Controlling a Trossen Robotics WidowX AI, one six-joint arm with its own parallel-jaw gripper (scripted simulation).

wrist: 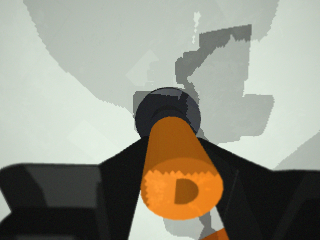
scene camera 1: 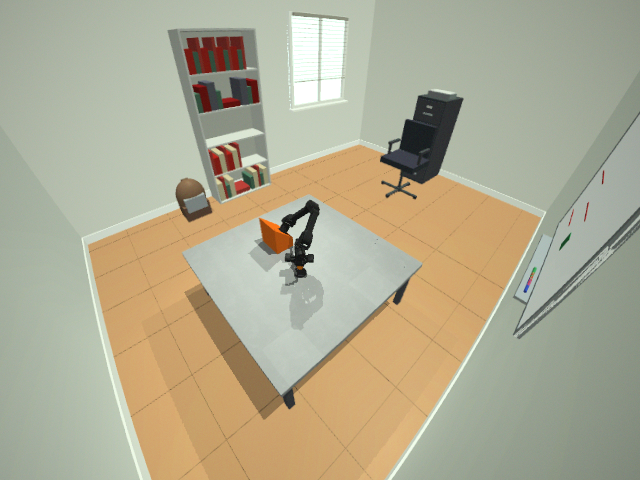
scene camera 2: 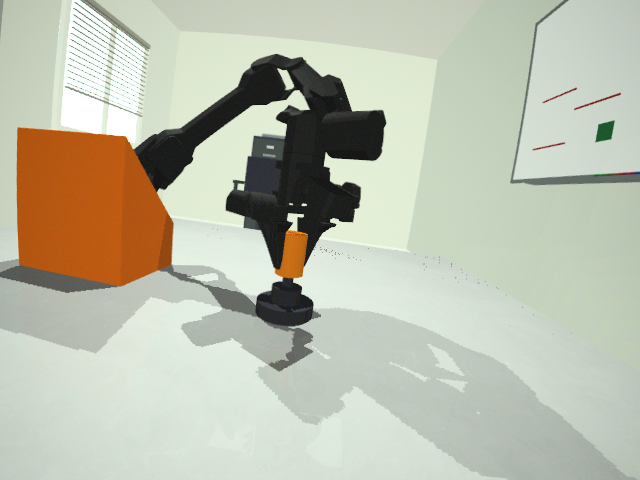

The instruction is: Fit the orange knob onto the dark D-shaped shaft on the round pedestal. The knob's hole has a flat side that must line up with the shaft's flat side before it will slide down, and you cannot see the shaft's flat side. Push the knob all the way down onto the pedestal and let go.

My gripper holds an orange knob.
My gripper also shows in the wrist view.
